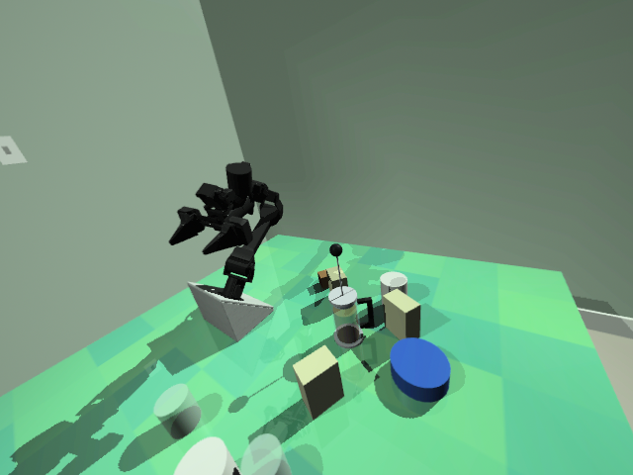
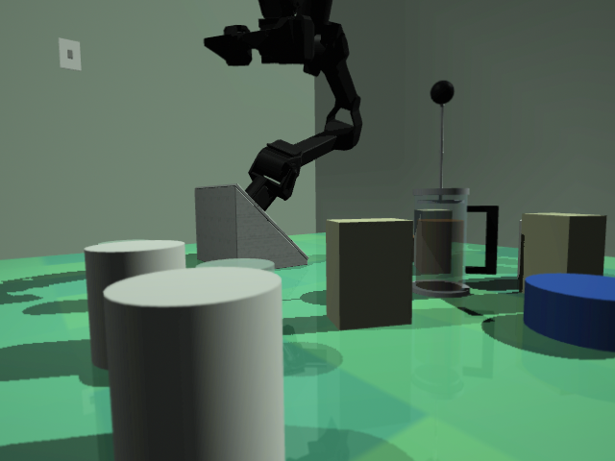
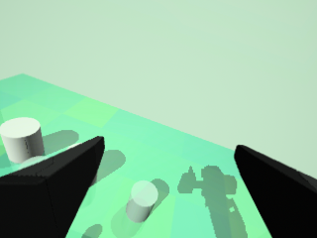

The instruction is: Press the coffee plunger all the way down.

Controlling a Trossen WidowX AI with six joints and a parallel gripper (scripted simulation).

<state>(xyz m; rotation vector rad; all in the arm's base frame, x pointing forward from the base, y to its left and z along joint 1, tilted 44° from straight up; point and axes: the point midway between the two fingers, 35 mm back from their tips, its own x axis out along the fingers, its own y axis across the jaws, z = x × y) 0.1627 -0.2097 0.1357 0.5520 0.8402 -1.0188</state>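
Right now my gripper tip is 190 mm short of the glass coffee press, 260 mm to the right of it and 230 mm above it. Round my gripper tip: blue disc: 370 mm ahead, 250 mm to the left, 340 mm below.
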